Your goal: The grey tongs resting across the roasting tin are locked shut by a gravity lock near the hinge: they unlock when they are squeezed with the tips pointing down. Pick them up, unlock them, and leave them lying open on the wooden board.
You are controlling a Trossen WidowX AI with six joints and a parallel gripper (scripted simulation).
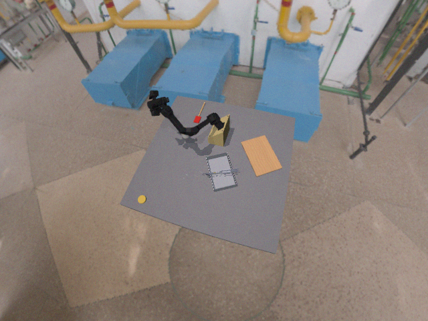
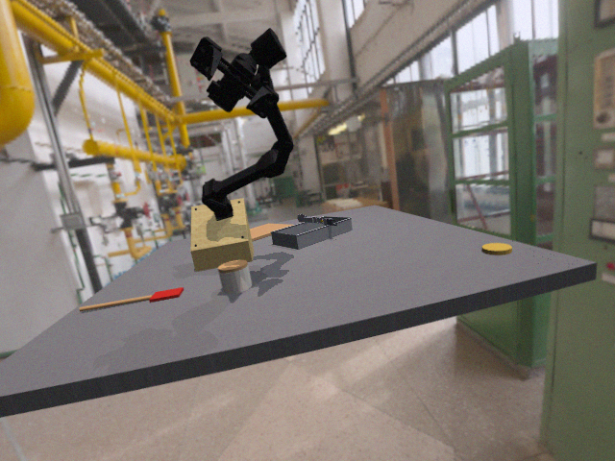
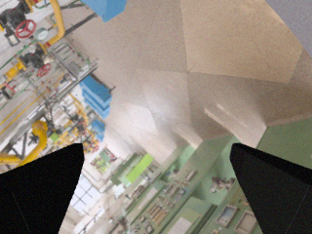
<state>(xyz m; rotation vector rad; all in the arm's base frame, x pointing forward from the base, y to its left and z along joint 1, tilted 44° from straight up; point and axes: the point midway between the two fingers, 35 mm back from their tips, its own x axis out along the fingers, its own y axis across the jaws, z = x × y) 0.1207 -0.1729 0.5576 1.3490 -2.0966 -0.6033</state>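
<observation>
The roasting tin is 59 cm to the left of my gripper tip, 43 cm below it and 26 cm ahead of it. Also, from my gripper tip: wooden board: 91 cm to the left, 45 cm below, 4 cm ahead.
</observation>
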